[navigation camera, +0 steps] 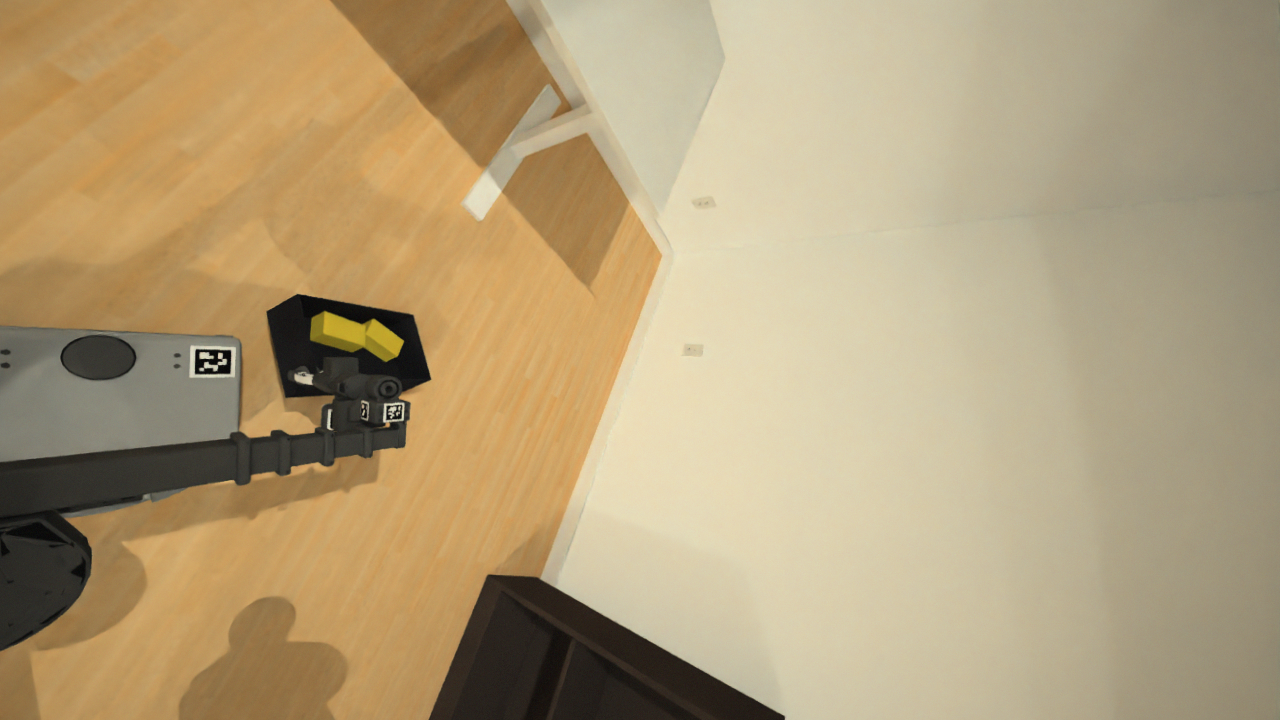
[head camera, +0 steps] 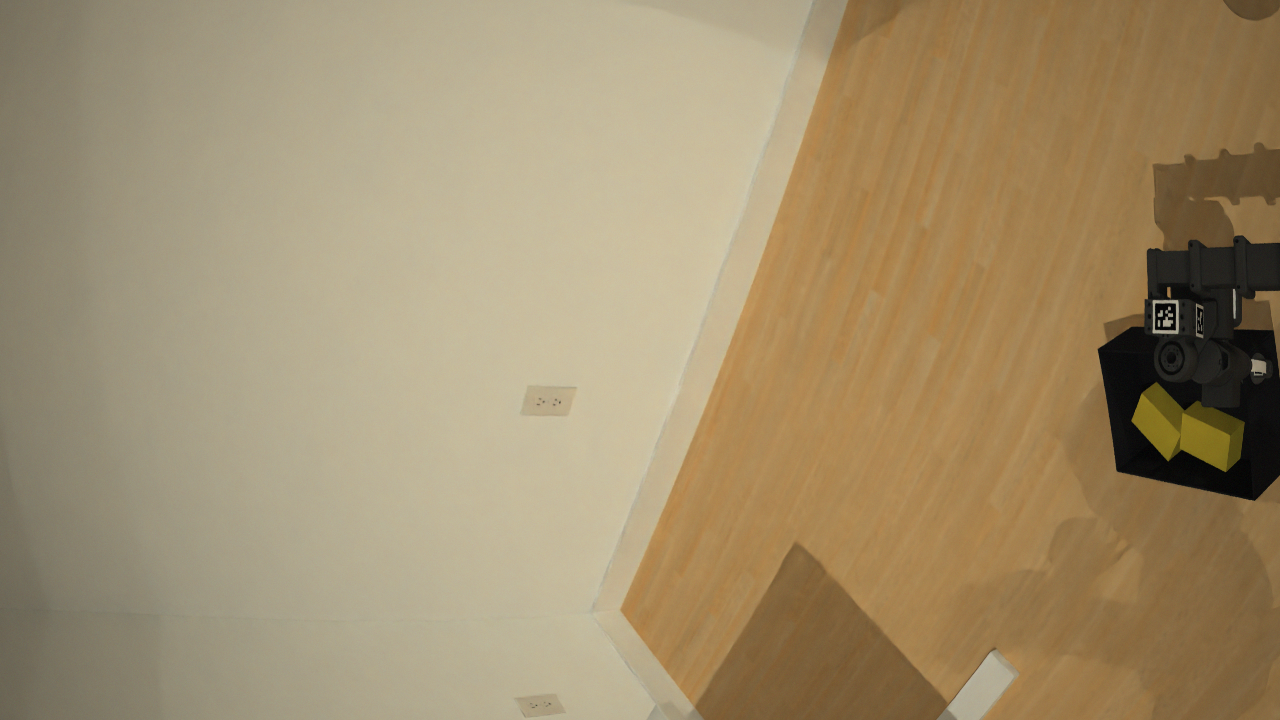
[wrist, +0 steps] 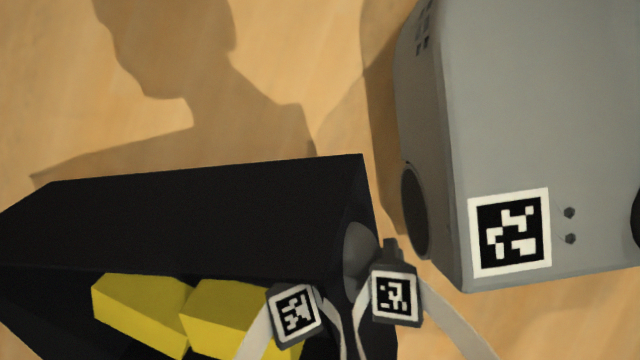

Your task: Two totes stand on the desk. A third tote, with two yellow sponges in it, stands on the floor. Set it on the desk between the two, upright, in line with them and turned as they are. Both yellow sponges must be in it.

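The black tote [head camera: 1118,402] [navigation camera: 286,344] [wrist: 200,220] is upright and appears to hang off the floor; its height is hard to tell. Two yellow sponges lie in it: one sponge [head camera: 1156,420] [navigation camera: 384,340] [wrist: 142,312] and, touching it, the other sponge [head camera: 1210,437] [navigation camera: 337,331] [wrist: 215,305]. My gripper [head camera: 1257,367] [navigation camera: 304,376] [wrist: 338,252] is shut on the tote's end wall nearest my base, one finger on each side. The wrist hides part of the tote. The white desk [navigation camera: 635,89] shows in part in the navigation view. The other two totes do not show.
My grey base [navigation camera: 134,411] [wrist: 510,125] is close beside the tote. The desk's white foot [head camera: 984,685] [navigation camera: 487,192] stands on the floor. Walls meet in a corner beyond. A dark brown shelf unit [navigation camera: 626,642] stands at the bottom of the navigation view.
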